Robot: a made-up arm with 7 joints.
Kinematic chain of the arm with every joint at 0, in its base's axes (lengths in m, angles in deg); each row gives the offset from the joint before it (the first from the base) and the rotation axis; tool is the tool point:
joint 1: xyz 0 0.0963 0 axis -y
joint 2: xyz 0 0.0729 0 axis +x
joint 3: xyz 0 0 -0.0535 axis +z
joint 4: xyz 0 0 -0.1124 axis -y
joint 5: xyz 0 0 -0.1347 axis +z
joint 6: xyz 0 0 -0.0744 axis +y
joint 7: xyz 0 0 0 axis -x
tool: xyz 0 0 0
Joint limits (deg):
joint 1: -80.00..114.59
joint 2: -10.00..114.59
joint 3: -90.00..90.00
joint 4: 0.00..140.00
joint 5: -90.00..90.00
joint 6: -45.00..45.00
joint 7: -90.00..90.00
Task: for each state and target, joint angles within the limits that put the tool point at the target. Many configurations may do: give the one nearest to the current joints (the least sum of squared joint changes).
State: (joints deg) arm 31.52 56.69 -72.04 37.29 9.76 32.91 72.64
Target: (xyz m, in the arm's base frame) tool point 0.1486 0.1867 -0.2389
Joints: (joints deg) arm 23.45 50.46 -78.53 83.20 9.76 32.91 72.64
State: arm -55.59 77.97 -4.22 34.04 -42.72 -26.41 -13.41
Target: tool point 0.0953 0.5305 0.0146
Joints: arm -62.23 104.32 -1.89 8.67 -42.72 -26.41 -13.41
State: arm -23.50 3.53 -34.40 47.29 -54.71 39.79 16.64
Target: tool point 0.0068 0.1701 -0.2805
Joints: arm -41.15 24.52 -24.13 83.81 -54.71 39.79 16.64
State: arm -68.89 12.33 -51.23 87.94 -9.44 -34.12 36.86
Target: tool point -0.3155 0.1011 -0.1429
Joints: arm -78.28 7.22 -55.43 39.74 -9.44 -34.12 36.86
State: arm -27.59 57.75 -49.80 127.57 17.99 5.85 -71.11
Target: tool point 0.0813 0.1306 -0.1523
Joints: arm -17.41 51.32 -43.92 125.16 17.99 5.85 -71.11
